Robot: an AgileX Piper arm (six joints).
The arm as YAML. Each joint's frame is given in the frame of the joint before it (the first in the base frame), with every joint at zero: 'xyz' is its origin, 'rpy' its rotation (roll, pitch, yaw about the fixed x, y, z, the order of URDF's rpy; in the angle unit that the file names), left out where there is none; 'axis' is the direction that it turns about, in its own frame. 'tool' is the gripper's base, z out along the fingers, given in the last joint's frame.
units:
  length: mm
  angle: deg
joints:
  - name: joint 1
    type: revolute
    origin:
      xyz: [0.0, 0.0, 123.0]
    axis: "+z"
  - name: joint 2
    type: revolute
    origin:
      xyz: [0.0, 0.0, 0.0]
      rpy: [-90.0, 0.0, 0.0]
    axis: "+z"
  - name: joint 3
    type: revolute
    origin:
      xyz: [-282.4, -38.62, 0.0]
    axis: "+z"
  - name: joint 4
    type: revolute
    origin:
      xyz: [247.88, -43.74, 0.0]
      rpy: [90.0, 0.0, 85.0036]
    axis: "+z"
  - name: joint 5
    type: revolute
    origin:
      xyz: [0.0, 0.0, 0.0]
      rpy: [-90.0, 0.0, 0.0]
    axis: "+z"
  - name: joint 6
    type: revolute
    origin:
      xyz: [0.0, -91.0, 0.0]
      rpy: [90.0, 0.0, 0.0]
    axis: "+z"
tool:
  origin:
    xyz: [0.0, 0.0, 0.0]
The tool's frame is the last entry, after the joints.
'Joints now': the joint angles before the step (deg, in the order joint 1, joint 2, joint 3, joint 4, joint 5, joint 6). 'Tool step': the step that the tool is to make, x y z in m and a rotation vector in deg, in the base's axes. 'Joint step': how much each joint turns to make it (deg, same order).
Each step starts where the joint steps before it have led.
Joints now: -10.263 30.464 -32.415 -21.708 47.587 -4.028
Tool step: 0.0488 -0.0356 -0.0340 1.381 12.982 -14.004
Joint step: -6.430 20.026 -0.032 -10.938 -2.777 13.922
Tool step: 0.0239 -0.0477 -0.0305 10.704 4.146 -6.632
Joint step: -16.911 15.149 -3.219 15.450 -8.455 -14.758
